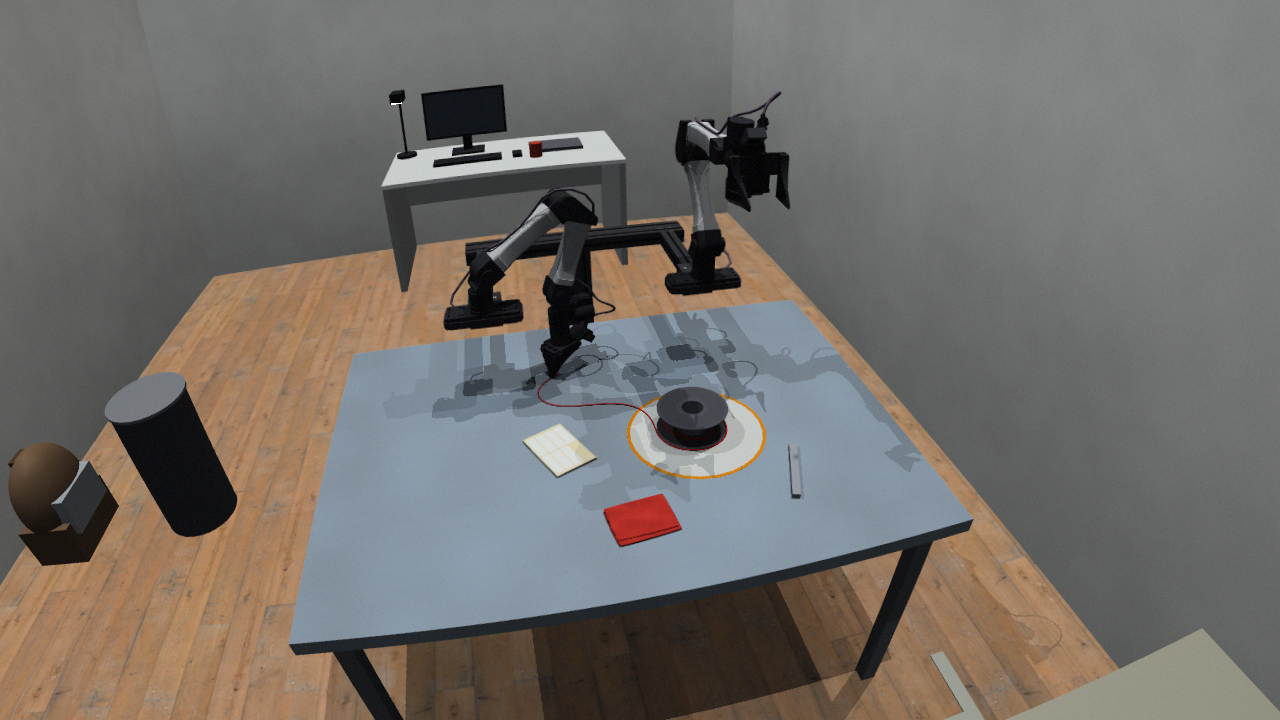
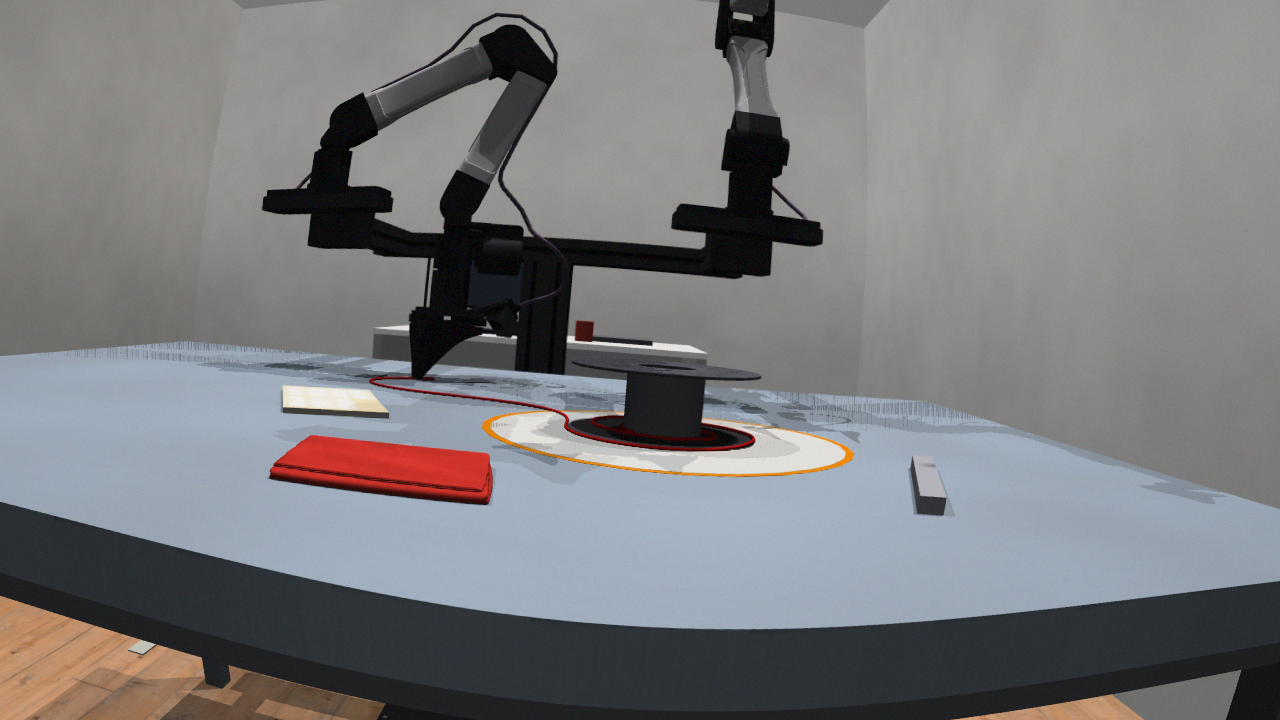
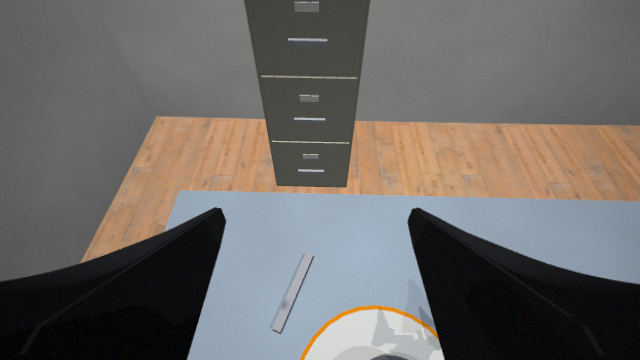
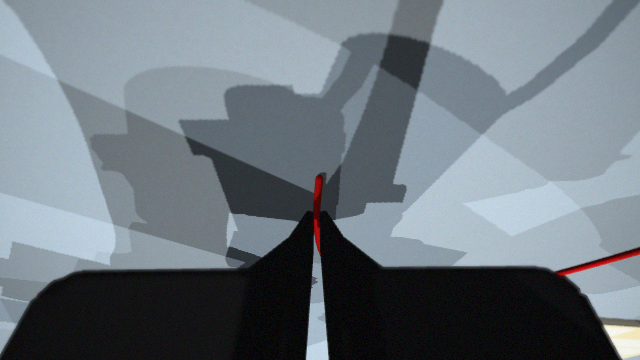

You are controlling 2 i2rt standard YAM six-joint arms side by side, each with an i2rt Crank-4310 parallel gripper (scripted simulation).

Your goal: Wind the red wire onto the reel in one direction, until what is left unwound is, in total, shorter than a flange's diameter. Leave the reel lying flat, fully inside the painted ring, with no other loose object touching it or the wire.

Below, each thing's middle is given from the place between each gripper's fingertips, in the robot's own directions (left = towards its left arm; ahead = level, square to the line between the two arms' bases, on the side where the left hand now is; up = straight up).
I see my left gripper (image 1: 770, 208) 57 cm above the dark reel (image 2: 665, 406), 13 cm to the left of it and 7 cm past it. The rest, counted from my left hand: orange painted ring (image 2: 485, 425) (61 cm below, 12 cm to the right, 5 cm behind); grey bar (image 2: 930, 497) (60 cm below, 17 cm ahead, 5 cm to the left); cream gridded tile (image 2: 299, 400) (60 cm below, 48 cm to the right, 8 cm behind).
Right now the cream gridded tile is 320 mm ahead of my right hand (image 2: 416, 379) and 50 mm to the right of it. The rest, counted from my right hand: orange painted ring (360 mm ahead, 300 mm to the left, 10 mm below); then grey bar (570 mm ahead, 470 mm to the left); then dark reel (340 mm ahead, 300 mm to the left, 30 mm above).
